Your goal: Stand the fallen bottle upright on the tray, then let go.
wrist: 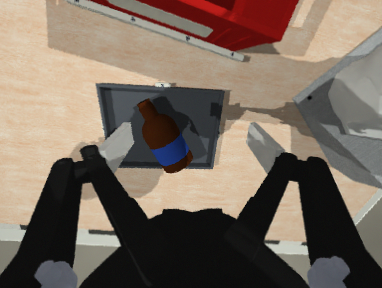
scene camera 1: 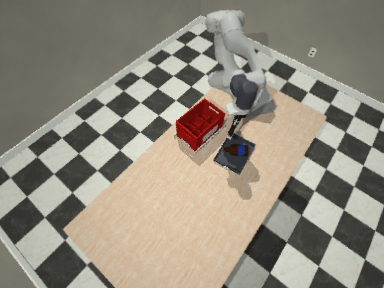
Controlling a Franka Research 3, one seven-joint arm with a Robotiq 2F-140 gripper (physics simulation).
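Observation:
A brown bottle (scene camera 1: 236, 150) (wrist: 161, 131) with a blue band lies on its side on the dark grey tray (scene camera 1: 231, 165) (wrist: 212, 145). In the wrist view its neck points up and slightly left, and its base reaches the tray's lower rim. My gripper (scene camera 1: 232, 135) (wrist: 190, 132) is open and empty. It is above the tray's edge in the scene view. In the wrist view the bottle shows between the two fingertips, nearer the left one, and the right fingertip shows beyond the tray's right rim.
A red crate (scene camera 1: 200, 131) (wrist: 260, 25) with compartments stands beside the tray, at the top of the wrist view. The robot's grey base plate (scene camera 1: 267, 104) (wrist: 325, 120) is on the other side. All stand on a wooden table (scene camera 1: 165, 210) (wrist: 65, 135).

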